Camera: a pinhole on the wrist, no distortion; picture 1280 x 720 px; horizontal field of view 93.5 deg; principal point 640.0 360.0 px. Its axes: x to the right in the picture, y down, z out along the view. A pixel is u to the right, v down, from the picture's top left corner.
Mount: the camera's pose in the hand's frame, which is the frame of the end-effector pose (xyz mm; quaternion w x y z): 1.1 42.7 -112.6 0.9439 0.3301 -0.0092 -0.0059
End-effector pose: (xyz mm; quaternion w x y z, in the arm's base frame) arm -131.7 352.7 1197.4 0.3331 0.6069 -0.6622 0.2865
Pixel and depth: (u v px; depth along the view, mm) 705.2 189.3 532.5
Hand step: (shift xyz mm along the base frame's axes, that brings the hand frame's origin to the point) 384.4 -234.0 -102.5
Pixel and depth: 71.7 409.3 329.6
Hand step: 133.8 57.1 -350.2
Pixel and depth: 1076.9 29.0 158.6
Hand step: 124.8 -48.9 110.9
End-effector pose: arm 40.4 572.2 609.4 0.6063 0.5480 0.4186 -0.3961
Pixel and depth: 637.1 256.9 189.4
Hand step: -94.7 -23.7 -29.0
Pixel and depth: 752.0 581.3 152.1
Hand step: 3.6 -42.7 -25.8
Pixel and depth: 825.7 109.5 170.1
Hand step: -97.3 11.6 -87.6
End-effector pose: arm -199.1 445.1 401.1 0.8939 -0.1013 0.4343 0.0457
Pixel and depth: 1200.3 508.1 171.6
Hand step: 141.5 -23.1 -88.7
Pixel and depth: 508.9 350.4 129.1
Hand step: -22.0 -40.7 20.9
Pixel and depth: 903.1 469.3 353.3
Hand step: 271.6 -82.2 25.8
